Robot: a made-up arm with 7 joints.
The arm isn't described. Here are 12 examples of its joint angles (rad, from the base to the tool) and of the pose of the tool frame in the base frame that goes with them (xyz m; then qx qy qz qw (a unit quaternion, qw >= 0)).
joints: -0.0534 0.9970 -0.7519 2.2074 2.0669 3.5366 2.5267
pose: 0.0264 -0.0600 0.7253 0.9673 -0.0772 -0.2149 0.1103
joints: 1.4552 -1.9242 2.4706 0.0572 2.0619 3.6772 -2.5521
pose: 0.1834 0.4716 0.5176 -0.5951 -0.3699 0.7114 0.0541
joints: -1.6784 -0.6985 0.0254 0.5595 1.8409 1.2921 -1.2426
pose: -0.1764 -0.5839 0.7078 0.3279 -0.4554 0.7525 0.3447
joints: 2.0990 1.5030 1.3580 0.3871 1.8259 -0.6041 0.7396
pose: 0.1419 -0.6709 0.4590 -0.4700 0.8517 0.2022 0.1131
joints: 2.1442 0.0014 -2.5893 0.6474 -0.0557 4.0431 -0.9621
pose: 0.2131 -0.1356 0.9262 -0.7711 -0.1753 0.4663 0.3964
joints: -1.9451 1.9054 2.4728 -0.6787 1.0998 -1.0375 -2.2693
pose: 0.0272 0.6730 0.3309 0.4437 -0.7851 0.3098 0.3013
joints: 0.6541 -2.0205 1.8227 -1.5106 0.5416 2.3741 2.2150
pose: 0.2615 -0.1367 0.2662 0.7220 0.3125 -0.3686 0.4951
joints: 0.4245 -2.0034 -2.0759 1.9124 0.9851 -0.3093 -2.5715
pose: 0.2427 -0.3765 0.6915 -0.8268 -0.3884 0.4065 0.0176
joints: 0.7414 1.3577 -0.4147 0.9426 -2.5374 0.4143 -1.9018
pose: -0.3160 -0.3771 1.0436 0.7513 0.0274 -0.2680 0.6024
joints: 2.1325 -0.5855 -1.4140 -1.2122 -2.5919 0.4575 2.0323
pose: -0.4985 0.0363 0.7951 0.5456 0.5281 -0.4934 0.4242
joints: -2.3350 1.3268 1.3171 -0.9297 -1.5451 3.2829 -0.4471
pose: -0.0062 0.3928 0.4988 -0.8592 0.4767 -0.1848 0.0165
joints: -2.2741 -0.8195 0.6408 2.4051 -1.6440 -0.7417 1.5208
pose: -0.0822 -0.2981 0.2841 0.3768 -0.4629 -0.6177 0.5121
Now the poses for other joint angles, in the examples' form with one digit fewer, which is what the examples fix.
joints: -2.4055 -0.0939 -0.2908 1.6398 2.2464 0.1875 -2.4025
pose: -0.447 -0.270 0.622 0.417 -0.218 0.486 0.736
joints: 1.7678 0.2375 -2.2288 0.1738 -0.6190 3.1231 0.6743
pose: 0.015 -0.111 0.984 -0.352 0.433 0.816 0.151
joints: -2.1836 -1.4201 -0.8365 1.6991 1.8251 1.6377 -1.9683
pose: -0.360 0.125 0.361 0.420 -0.799 -0.396 0.171
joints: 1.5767 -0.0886 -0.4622 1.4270 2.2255 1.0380 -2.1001
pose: 0.246 0.438 0.661 -0.400 -0.407 -0.582 0.579
